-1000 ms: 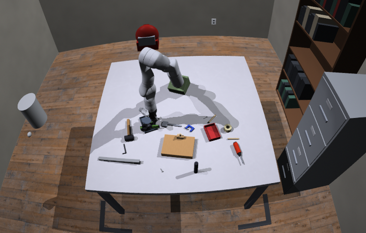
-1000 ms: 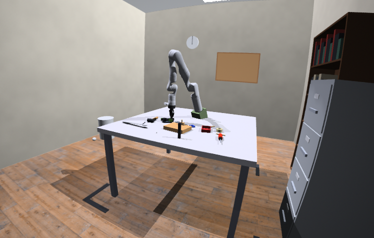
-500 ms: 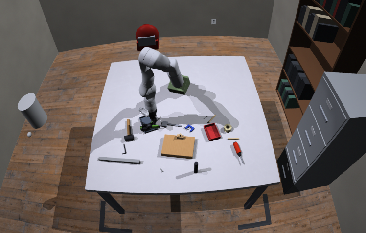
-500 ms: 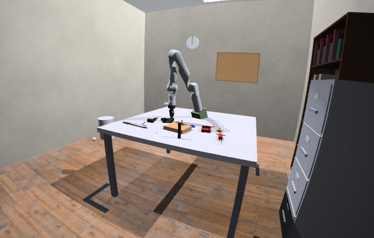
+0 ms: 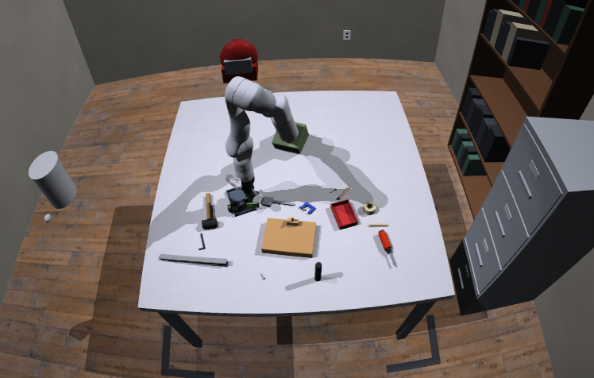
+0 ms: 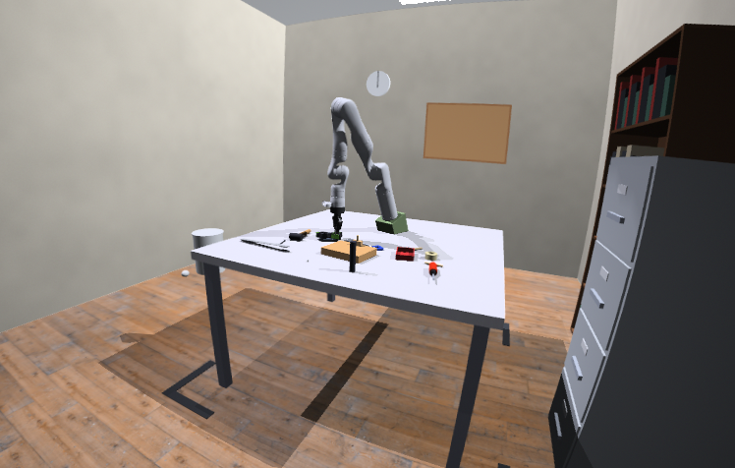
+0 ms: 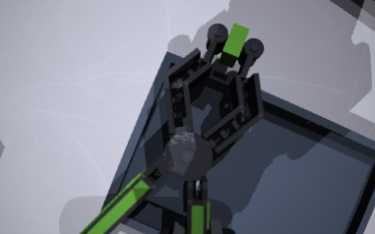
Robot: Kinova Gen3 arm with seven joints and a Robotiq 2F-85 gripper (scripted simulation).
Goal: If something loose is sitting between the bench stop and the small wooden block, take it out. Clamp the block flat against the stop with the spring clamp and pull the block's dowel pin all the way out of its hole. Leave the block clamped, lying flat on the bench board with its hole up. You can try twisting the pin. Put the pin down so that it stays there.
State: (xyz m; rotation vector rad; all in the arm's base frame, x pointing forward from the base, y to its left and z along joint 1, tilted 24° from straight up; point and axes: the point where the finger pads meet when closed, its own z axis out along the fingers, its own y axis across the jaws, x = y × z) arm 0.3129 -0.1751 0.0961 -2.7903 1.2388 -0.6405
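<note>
My gripper is now 10 mm past the dark grey tray, 40 mm to the left of it and 30 mm above it. From my hand the other things lie so: round dowel pin: 150 mm ahead, 180 mm to the left, 20 mm above; then grey t-shaped tool: 20 mm ahead, 110 mm to the left, 30 mm below; then wooden block: 150 mm ahead, 180 mm to the left, 10 mm above.
</note>
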